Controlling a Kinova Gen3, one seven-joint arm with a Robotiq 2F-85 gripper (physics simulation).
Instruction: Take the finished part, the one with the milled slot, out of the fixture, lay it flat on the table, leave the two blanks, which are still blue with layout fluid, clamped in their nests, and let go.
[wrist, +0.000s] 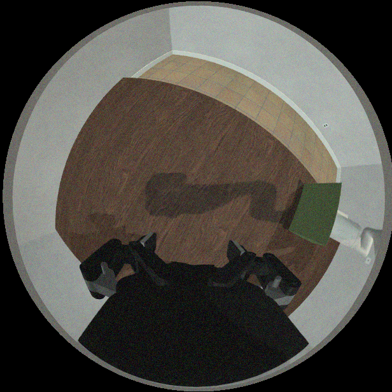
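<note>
My gripper (191, 245) is open, its two black fingers spread wide apart with light pads at the tips, and no object is between them. It hangs above the dark brown wooden table (165, 120). The fixture, the slotted part and the two blue blanks cannot be made out in the wrist view. The black gripper body hides the bottom middle of the view.
A green block or box (317, 212) stands near the table's right edge, with a white jointed arm section (350, 232) beyond it. A dark shadow falls across the middle of the table. Tan tiled floor (250, 97) and pale walls lie past the far edge.
</note>
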